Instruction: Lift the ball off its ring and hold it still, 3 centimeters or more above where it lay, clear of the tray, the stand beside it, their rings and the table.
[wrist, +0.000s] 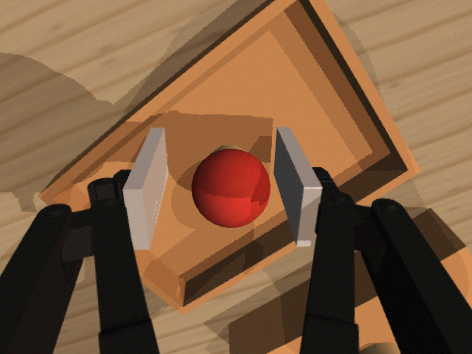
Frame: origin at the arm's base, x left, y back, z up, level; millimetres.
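Seen in the pictures: gripper, fingertip midpoint: (221, 151).
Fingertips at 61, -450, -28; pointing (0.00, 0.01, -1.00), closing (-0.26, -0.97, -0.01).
Pixels of each thing's top centre, then the offset from my fingertips to it, as dx, dy, dz. "spot": a spot on its surface instead. Level surfaces: height alone.
- red ball, middle of its top: (232, 209) -17, -1, +37
- orange tray, surface spot: (300, 90) spot: +19, -54, -15
- Wooden table, its level: dz -18
A red ball (231, 188) is in the middle of the wrist view, over the floor of an orange tray (300, 90). A thin tan edge of its ring (228, 148) shows just behind the ball; the rest of the ring is hidden under it. My gripper (221, 151) is open, with one pale pad to the left of the ball and one to the right. A gap shows between the ball and each pad, slightly wider on the left. The pads appear over the tray; their exact height beside the ball is hard to tell.
The orange stand (462, 275) is at the lower right, partly hidden by my right finger, with part of its ring (378, 347) at the bottom edge. The tray's near wall runs below the ball, close to the right pad. Wooden table (30, 25) surrounds the tray.
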